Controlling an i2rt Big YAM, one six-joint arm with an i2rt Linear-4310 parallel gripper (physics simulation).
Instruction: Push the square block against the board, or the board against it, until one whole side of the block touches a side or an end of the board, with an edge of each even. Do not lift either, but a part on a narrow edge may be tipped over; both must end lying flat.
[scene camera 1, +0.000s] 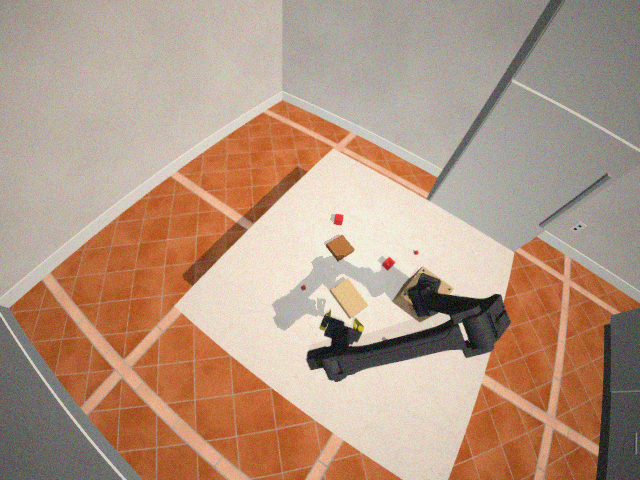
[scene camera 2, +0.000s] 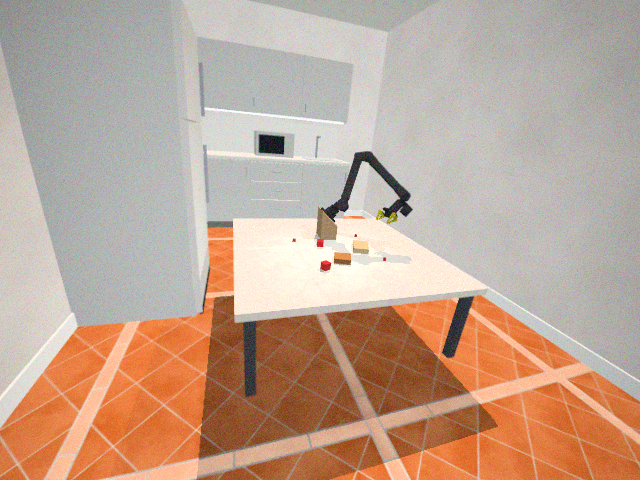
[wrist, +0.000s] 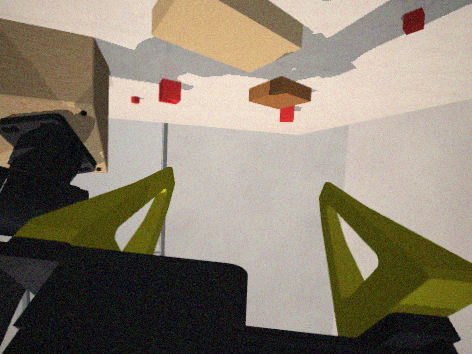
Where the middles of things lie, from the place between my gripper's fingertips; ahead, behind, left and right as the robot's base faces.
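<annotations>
Position of my gripper: 170 mm above the tan board (scene camera 1: 347, 296) and 140 mm to the left of it. The brown square block (wrist: 281, 92) is 170 mm below my hand, 350 mm to the right of it and 140 mm ahead of it. Going by their middles, the tan board is the nearest to my gripper of the things named here.
</annotations>
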